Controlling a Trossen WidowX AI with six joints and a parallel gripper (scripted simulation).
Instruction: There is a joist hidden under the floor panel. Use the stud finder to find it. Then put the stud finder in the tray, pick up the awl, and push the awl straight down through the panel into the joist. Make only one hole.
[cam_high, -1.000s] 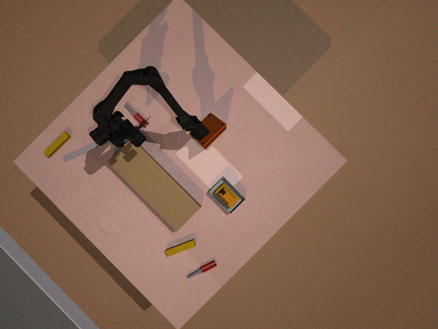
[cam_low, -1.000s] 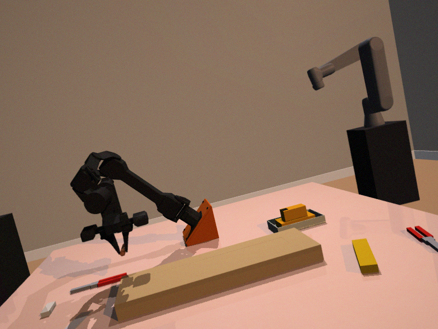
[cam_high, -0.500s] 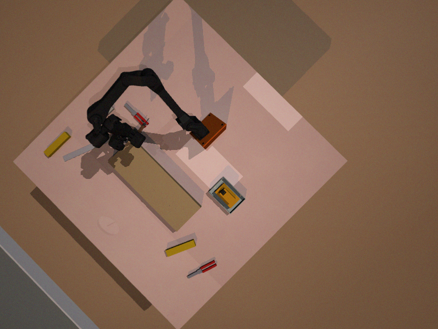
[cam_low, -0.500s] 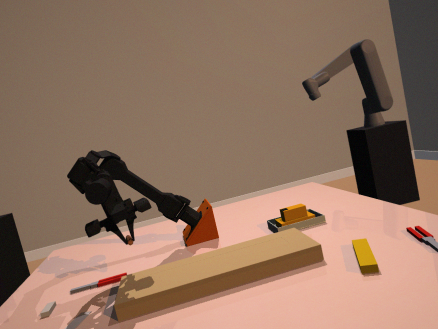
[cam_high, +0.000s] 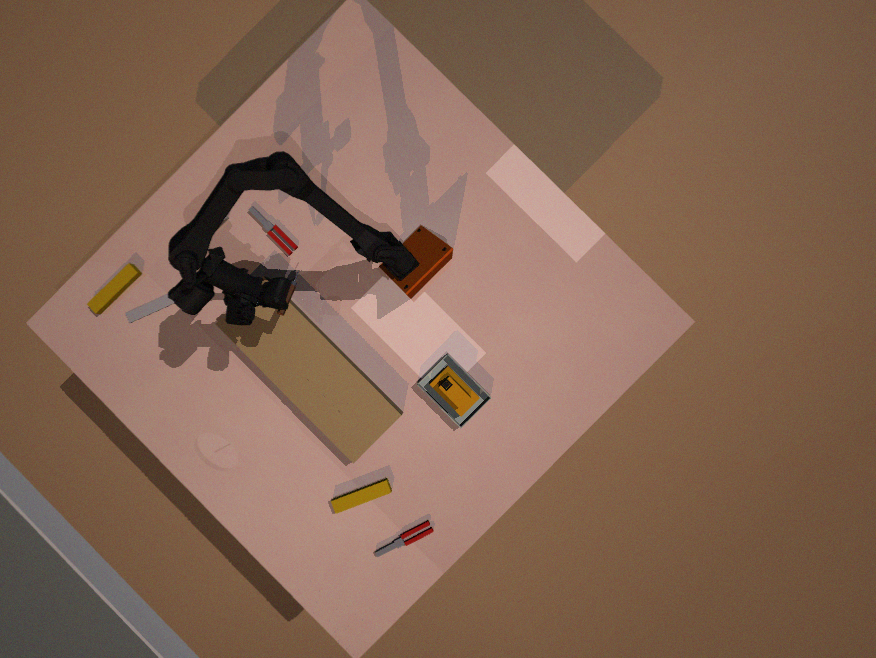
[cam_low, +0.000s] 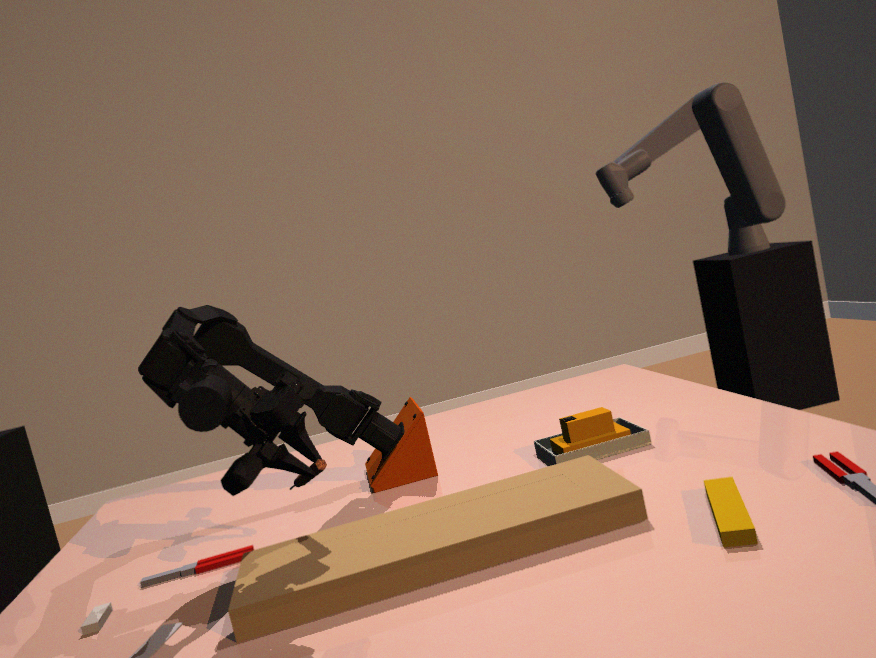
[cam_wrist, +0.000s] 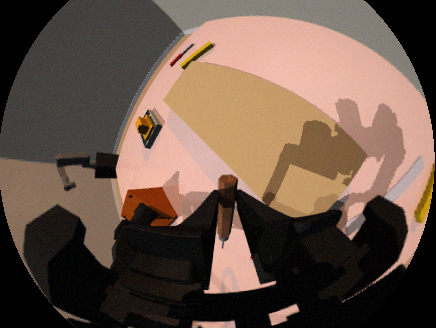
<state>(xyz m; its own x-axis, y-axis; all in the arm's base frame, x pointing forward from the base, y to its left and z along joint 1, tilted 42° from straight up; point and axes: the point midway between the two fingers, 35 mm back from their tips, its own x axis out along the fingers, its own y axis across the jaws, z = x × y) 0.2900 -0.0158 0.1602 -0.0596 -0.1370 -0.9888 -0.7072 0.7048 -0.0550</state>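
The awl lies 4 cm behind my gripper tip, 3 cm to the right of it and 2 cm below it. The rest, counted from my gripper tip: grey bar 24 cm ahead, 25 cm to the right, 12 cm below; then indicator window 18 cm behind, 40 cm to the left, 6 cm below; then stud finder 18 cm behind, 42 cm to the left, 8 cm below.
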